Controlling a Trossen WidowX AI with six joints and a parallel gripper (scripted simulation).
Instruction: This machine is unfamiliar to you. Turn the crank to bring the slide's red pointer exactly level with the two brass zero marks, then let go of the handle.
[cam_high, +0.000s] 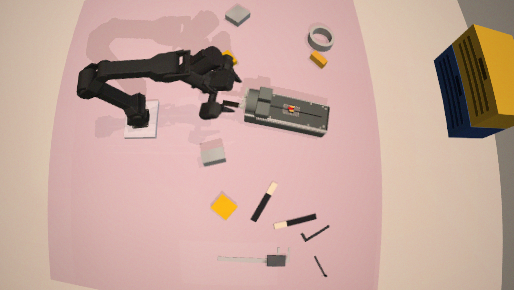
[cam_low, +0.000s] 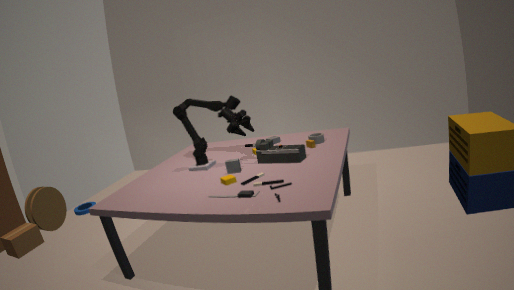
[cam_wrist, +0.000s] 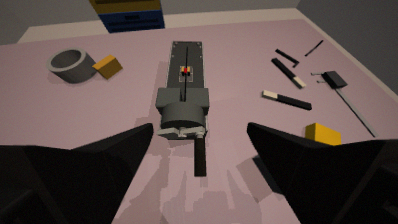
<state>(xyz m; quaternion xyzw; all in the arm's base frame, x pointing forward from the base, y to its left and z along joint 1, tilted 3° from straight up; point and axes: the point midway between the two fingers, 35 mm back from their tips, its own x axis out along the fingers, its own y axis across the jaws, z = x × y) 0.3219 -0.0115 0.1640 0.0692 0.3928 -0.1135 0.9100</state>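
Now: gripper tip 70 mm above the dark crank handle and 20 mm past it. From my gripper tip the other things lie so: orange block 300 mm ahead, 190 mm to the left, 150 mm below; red pointer 160 mm ahead, 90 mm below, 20 mm to the right.
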